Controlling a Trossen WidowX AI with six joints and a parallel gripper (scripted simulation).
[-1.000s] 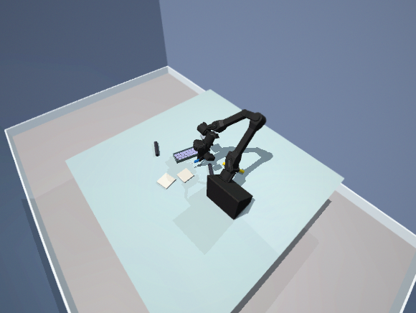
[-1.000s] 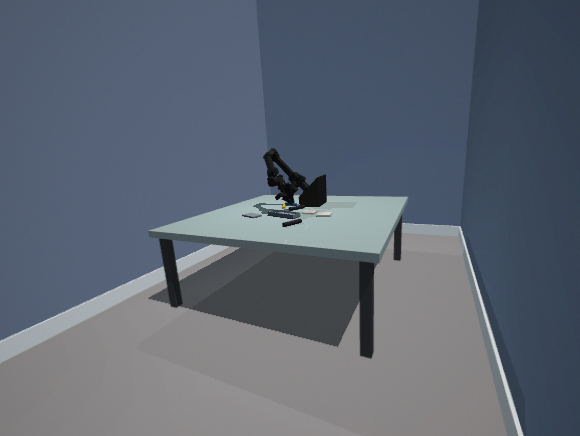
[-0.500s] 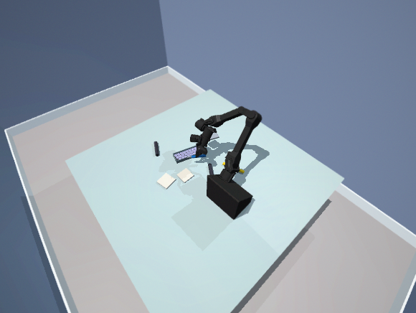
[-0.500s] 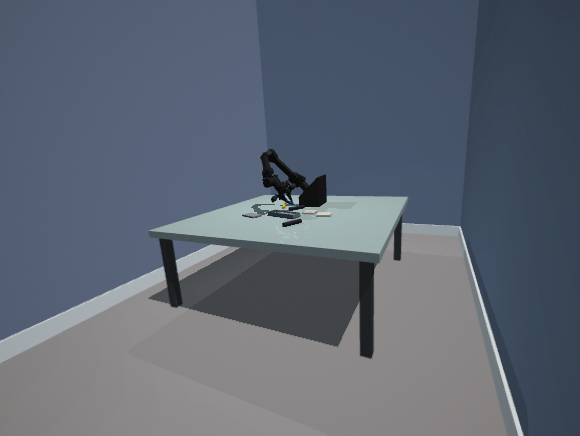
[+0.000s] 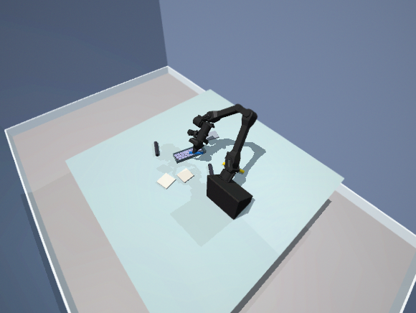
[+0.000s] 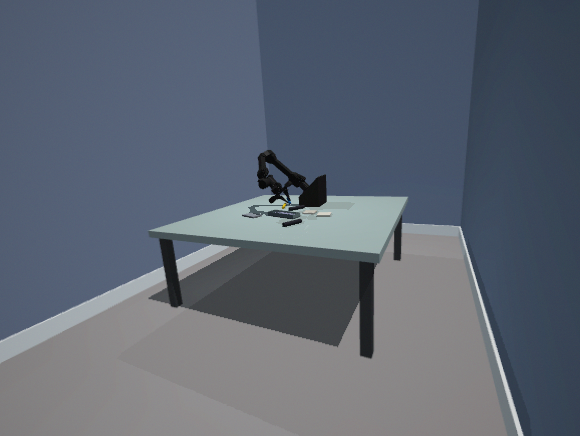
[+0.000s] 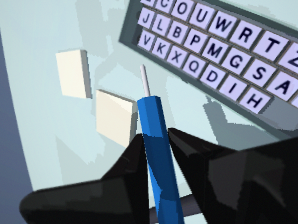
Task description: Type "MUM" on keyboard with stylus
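My gripper tip is now 10 mm to the right of the blue stylus and 10 mm short of it. Also, from my gripper tip: grey plate 240 mm to the right, 80 mm below, 70 mm ahead; then grey stylus tip 40 mm ahead, 20 mm to the left, 10 mm below.
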